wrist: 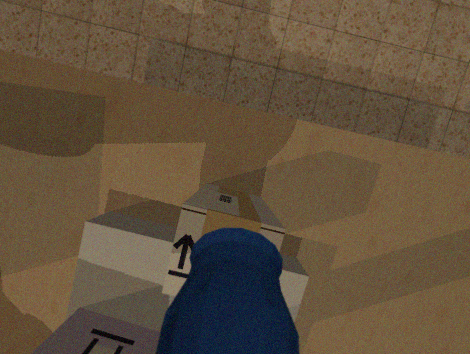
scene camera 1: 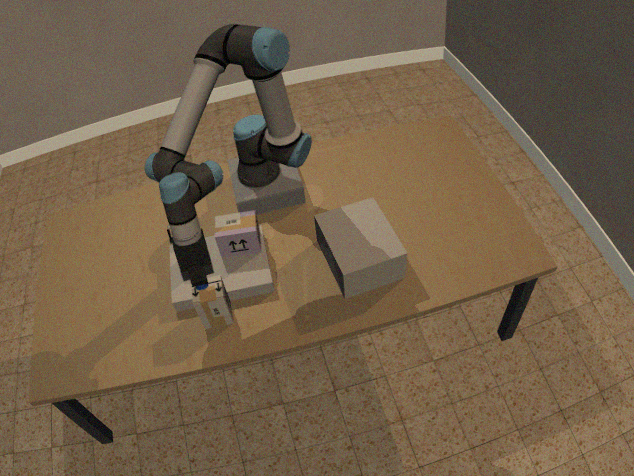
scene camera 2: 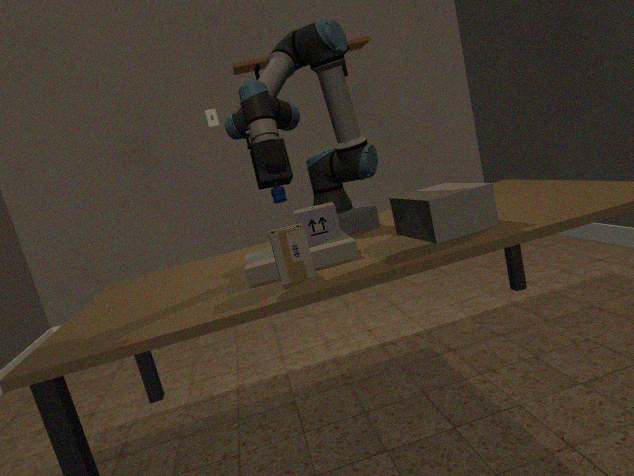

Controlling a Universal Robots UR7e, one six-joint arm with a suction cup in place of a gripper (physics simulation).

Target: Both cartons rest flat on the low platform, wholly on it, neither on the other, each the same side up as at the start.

Note:
My suction cup point(wrist: 233, 291) holds nothing. The cup is 29 cm from the middle of a low grey platform point(scene camera 1: 247, 275).
The low grey platform shows as well in the wrist view point(wrist: 122, 263).

